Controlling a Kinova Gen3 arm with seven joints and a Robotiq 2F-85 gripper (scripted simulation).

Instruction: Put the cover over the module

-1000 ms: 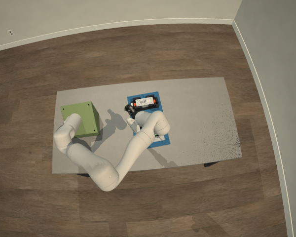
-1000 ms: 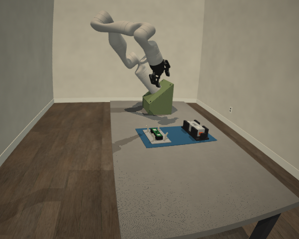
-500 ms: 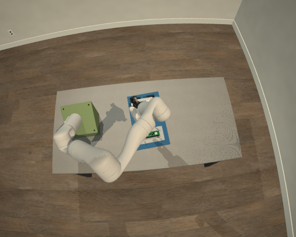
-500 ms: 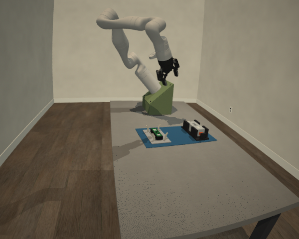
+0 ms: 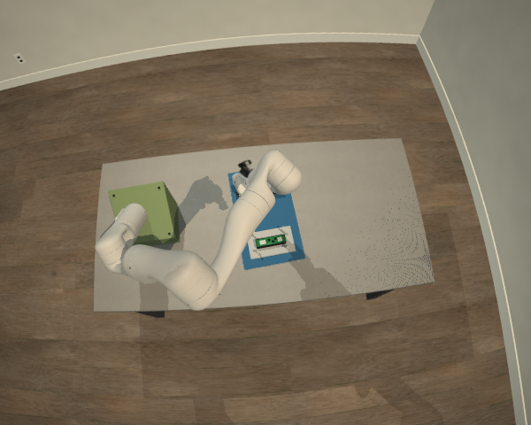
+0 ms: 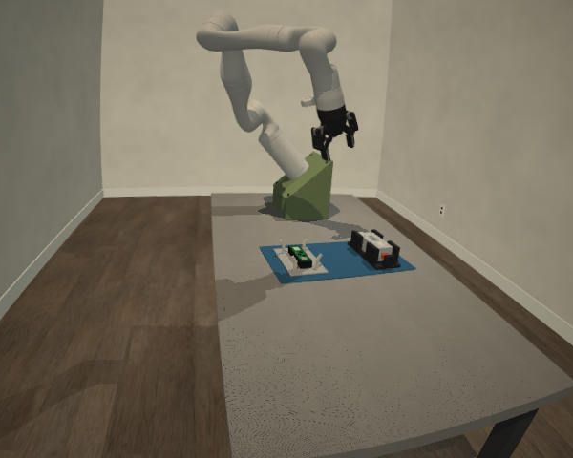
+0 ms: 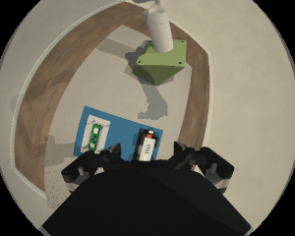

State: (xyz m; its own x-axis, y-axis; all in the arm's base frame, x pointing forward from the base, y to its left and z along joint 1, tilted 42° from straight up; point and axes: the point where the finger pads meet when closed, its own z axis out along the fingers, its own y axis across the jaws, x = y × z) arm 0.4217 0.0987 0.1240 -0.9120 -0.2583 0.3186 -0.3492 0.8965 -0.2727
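My hand is 40 mm short of the white cover, 120 mm to the right of it and 270 mm above it.
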